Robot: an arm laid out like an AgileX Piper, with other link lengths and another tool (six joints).
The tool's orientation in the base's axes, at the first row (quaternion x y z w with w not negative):
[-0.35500 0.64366 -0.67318 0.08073]
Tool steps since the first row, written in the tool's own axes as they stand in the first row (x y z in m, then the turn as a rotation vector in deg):
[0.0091 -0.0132 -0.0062 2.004 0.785 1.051]
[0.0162 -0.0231 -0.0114 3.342 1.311 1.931]
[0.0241 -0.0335 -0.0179 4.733 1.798 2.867]
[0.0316 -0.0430 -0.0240 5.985 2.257 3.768]
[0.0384 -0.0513 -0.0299 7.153 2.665 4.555]
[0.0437 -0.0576 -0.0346 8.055 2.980 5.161]
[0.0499 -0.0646 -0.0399 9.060 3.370 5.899]
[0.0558 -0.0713 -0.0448 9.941 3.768 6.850]
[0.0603 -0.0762 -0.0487 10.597 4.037 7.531]
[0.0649 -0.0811 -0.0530 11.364 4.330 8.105]
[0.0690 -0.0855 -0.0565 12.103 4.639 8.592]
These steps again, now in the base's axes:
[-0.0057 0.0020 0.0161 -1.135 -2.109 -0.060]
[-0.0105 0.0037 0.0283 -1.789 -3.661 -0.117]
[-0.0165 0.0062 0.0414 -2.436 -5.282 -0.122]
[-0.0222 0.0084 0.0535 -2.992 -6.792 -0.151]
[-0.0278 0.0106 0.0642 -3.535 -8.155 -0.154]
[-0.0322 0.0124 0.0724 -3.955 -9.205 -0.157]
[-0.0374 0.0143 0.0816 -4.400 -10.433 -0.201]
[-0.0422 0.0160 0.0904 -4.632 -11.764 -0.315]
[-0.0461 0.0174 0.0969 -4.812 -12.729 -0.373]
[-0.0503 0.0190 0.1035 -5.144 -13.673 -0.404]
[-0.0538 0.0202 0.1094 -5.511 -14.534 -0.452]

